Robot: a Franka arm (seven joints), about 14 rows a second.
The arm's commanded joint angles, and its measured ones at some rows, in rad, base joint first. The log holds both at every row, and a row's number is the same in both.
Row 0, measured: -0.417, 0.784, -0.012, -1.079, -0.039, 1.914, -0.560
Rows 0 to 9, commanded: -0.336, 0.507, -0.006, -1.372, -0.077, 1.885, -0.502; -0.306, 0.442, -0.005, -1.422, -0.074, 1.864, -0.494; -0.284, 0.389, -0.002, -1.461, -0.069, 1.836, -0.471; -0.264, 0.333, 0.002, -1.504, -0.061, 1.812, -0.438; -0.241, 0.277, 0.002, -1.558, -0.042, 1.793, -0.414; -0.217, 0.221, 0.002, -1.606, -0.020, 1.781, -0.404; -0.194, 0.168, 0.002, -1.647, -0.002, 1.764, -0.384; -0.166, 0.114, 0.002, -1.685, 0.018, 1.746, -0.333; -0.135, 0.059, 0.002, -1.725, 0.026, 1.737, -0.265; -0.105, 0.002, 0.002, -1.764, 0.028, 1.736, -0.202
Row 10, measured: -0.158, 0.160, 0.009, -1.613, 0.009, 1.727, -0.313
